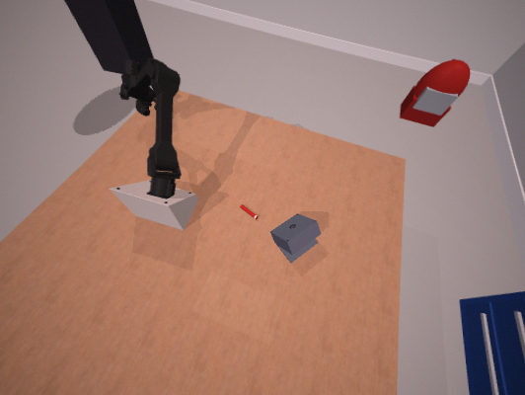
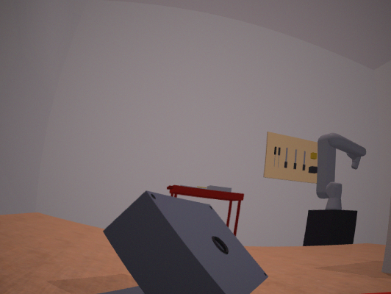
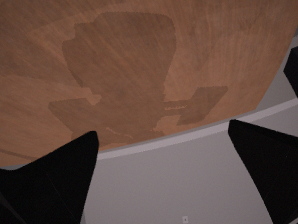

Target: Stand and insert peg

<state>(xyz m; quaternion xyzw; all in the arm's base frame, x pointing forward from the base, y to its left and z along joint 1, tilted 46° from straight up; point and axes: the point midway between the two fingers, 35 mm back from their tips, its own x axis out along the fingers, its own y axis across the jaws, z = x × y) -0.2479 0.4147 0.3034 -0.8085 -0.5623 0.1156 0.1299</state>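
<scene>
Now: gripper tip 540 mm short of the red peg, 470 mm to the left of it and 40 mm above it. The rest, counted from my gripper tip: grey sloped panel (710 mm ahead, 520 mm to the right, 10 mm above).
</scene>
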